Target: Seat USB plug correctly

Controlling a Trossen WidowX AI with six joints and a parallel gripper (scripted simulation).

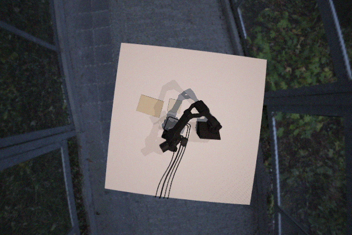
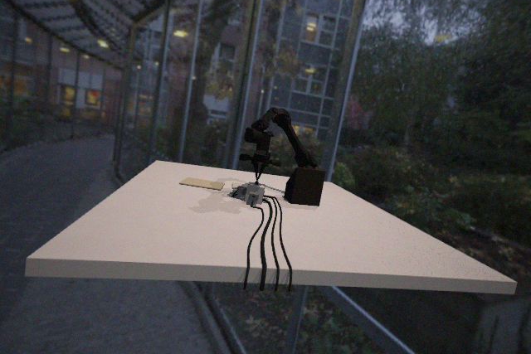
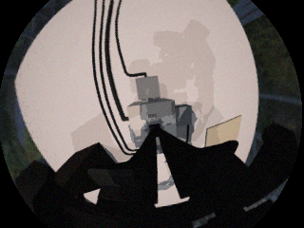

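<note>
Now: the USB plug 20 mm below my gripper tip. From my gripper tip the other things lie so: flat tan card: 250 mm ahead, 180 mm to the right, 100 mm below.
</note>
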